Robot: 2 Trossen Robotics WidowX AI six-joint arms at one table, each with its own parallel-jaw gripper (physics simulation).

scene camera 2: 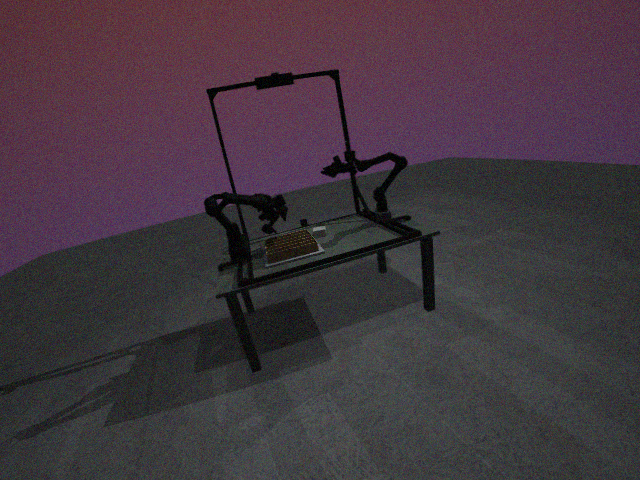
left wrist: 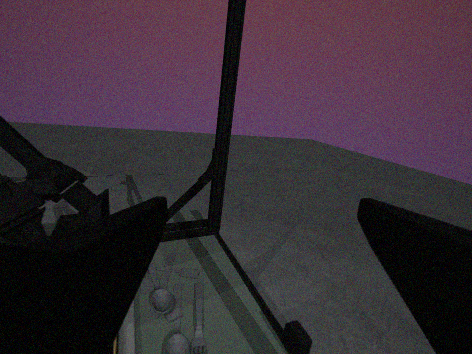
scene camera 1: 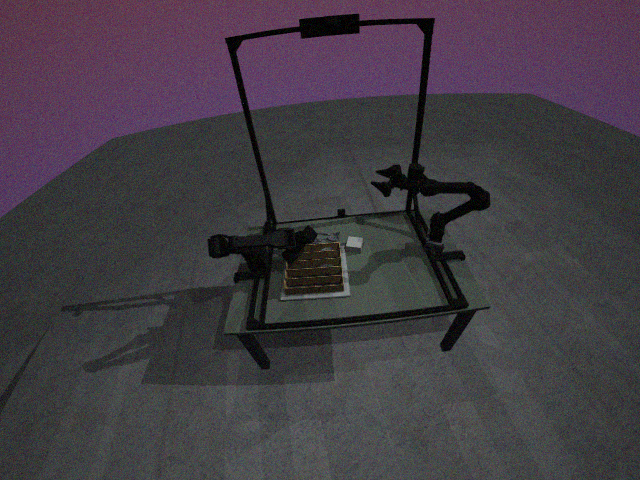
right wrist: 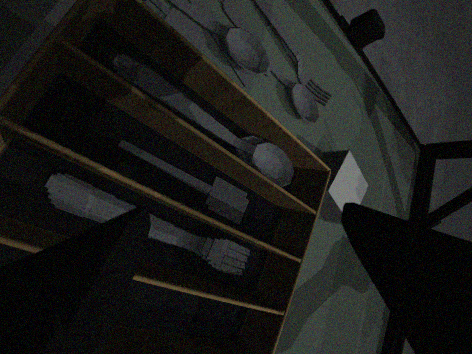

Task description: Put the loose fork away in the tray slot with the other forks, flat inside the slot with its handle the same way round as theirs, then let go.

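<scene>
The loose fork [left wrist: 198, 305] [right wrist: 318, 93] lies on the table beyond the tray's edge, beside loose spoons. In the right wrist view its tines point to the lower right. The tray [scene camera 1: 313, 290] [right wrist: 220, 95] has long parallel slots. Forks [right wrist: 227, 255] lie stacked in one slot, tines also towards the lower right, partly hidden by a finger. My right gripper [scene camera 1: 299, 245] [scene camera 2: 276, 223] [right wrist: 247, 214] is open and empty above the tray, over the slots, apart from the loose fork. My left gripper [scene camera 1: 376, 178] [left wrist: 261, 206] is open and empty, raised high at the right of scene camera 1.
Loose spoons [right wrist: 245, 50] [left wrist: 162, 300] lie near the fork. Tray slots also hold spoons [right wrist: 272, 162] and flat-ended utensils [right wrist: 227, 200]. A white block [scene camera 1: 354, 242] [scene camera 2: 319, 228] [right wrist: 348, 182] stands beside the tray. A dark frame [scene camera 1: 249, 124] rises at the table's back.
</scene>
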